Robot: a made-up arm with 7 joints. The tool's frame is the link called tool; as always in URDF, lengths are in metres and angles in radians. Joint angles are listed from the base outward.
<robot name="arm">
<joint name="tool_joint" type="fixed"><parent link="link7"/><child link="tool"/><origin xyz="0 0 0" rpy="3.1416 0 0"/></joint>
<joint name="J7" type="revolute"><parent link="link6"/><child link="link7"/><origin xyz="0.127 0 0"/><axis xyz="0 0 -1"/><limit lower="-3.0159" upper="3.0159"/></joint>
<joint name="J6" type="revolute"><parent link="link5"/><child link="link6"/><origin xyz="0 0 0"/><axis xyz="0 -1 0"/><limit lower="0.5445" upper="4.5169"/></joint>
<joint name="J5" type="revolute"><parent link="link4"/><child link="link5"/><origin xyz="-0.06 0 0.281"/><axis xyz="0 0 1"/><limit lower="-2.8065" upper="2.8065"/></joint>
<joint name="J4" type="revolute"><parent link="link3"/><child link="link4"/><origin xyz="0.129 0 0"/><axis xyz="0 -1 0"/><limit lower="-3.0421" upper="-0.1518"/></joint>
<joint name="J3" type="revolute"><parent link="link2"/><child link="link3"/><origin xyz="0 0 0.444"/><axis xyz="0 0 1"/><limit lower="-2.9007" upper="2.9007"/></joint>
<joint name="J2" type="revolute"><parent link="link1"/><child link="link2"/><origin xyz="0 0 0"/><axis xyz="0 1 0"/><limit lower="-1.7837" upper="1.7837"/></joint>
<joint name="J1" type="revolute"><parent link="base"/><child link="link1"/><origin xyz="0 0 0.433"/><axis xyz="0 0 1"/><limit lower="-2.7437" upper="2.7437"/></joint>
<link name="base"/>
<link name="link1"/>
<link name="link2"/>
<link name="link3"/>
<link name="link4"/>
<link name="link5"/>
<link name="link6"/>
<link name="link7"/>
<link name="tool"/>
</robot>
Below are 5 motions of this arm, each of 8 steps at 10 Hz.
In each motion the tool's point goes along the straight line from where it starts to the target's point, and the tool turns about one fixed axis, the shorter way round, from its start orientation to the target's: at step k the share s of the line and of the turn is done. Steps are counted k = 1, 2, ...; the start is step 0. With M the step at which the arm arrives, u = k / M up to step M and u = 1 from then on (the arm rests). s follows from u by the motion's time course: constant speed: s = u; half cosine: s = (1 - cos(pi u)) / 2; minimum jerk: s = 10 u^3 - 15 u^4 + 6 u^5.
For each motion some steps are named. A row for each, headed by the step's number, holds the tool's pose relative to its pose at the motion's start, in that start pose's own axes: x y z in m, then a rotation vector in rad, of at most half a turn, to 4 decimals.
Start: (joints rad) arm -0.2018 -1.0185 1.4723 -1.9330 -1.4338 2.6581 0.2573
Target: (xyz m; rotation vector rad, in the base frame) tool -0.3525 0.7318 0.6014 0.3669 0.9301 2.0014
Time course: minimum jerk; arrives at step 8
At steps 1, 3, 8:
1: 0.0026 0.0018 0.0009 -0.0072 -0.0028 0.0075
3: 0.0446 0.0313 0.0150 -0.1243 -0.0472 0.1292
8: 0.1622 0.1138 0.0546 -0.4515 -0.1715 0.4693

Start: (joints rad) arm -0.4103 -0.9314 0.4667 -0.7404 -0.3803 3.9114 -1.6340
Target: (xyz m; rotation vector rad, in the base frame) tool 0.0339 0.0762 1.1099 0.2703 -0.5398 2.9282
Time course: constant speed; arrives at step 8
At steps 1, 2, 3, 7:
1: 0.0009 -0.0492 -0.0401 0.0501 -0.1908 0.1715
2: 0.0018 -0.0983 -0.0802 0.1002 -0.3816 0.3430
3: 0.0027 -0.1475 -0.1203 0.1504 -0.5725 0.5145
7: 0.0064 -0.3442 -0.2808 0.3508 -1.3357 1.2004

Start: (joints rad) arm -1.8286 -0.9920 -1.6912 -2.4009 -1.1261 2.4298 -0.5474
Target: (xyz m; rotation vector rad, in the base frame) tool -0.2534 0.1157 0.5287 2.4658 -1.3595 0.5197
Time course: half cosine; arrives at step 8
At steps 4, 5, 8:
4: 0.0196 -0.1138 0.0290 0.2545 0.0931 -0.5454
5: 0.0270 -0.1574 0.0401 0.3519 0.1287 -0.7541
8: 0.0391 -0.2276 0.0580 0.5090 0.1861 -1.0907

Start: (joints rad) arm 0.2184 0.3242 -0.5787 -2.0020 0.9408 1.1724 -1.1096
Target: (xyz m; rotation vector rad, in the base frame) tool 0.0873 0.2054 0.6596 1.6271 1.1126 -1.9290
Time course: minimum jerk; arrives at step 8
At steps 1, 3, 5, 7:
1: -0.0045 -0.0039 0.0071 -0.0153 -0.0294 0.0090
3: -0.0772 -0.0668 0.1226 -0.2619 -0.5041 0.1535
5: -0.2034 -0.1760 0.3228 -0.6898 -1.3276 0.4043
7: -0.2761 -0.2390 0.4382 -0.9364 -1.8023 0.5489

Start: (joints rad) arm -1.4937 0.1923 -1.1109 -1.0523 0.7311 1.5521 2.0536
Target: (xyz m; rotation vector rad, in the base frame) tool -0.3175 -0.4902 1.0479 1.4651 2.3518 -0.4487
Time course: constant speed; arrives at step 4
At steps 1, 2, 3, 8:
1: -0.0235 0.0092 0.0260 -0.0380 0.0430 -0.0398
2: -0.0471 0.0184 0.0519 -0.0759 0.0860 -0.0795
3: -0.0706 0.0276 0.0779 -0.1139 0.1289 -0.1193
8: -0.0941 0.0368 0.1038 -0.1519 0.1719 -0.1591

